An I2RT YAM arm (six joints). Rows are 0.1 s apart.
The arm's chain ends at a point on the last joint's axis. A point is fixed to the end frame.
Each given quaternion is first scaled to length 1.
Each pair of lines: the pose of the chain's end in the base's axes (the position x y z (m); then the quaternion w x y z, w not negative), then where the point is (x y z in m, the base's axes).
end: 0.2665 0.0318 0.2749 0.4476 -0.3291 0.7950 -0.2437
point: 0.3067 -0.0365 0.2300
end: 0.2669 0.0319 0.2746 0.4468 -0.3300 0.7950 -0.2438
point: 0.3071 -0.0364 0.2297
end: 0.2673 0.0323 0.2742 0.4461 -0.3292 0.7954 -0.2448
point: 0.3073 -0.0362 0.2294
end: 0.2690 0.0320 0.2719 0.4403 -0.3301 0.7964 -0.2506
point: 0.3082 -0.0374 0.2277
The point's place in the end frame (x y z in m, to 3 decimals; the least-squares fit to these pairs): 0.060 -0.027 0.063
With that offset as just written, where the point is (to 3 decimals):
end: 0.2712 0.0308 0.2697 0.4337 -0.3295 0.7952 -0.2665
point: 0.309 -0.041 0.228
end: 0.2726 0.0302 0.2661 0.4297 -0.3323 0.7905 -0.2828
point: 0.310 -0.043 0.227
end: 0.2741 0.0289 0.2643 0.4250 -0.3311 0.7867 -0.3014
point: 0.311 -0.046 0.228
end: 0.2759 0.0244 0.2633 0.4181 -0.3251 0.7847 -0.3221
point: 0.311 -0.053 0.230
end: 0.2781 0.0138 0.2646 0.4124 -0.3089 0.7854 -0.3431
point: 0.310 -0.066 0.233
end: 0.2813 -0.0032 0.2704 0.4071 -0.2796 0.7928 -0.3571
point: 0.308 -0.084 0.239
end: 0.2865 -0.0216 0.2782 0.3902 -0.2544 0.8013 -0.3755
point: 0.307 -0.105 0.248
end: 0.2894 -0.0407 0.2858 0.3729 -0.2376 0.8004 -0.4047
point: 0.305 -0.126 0.259
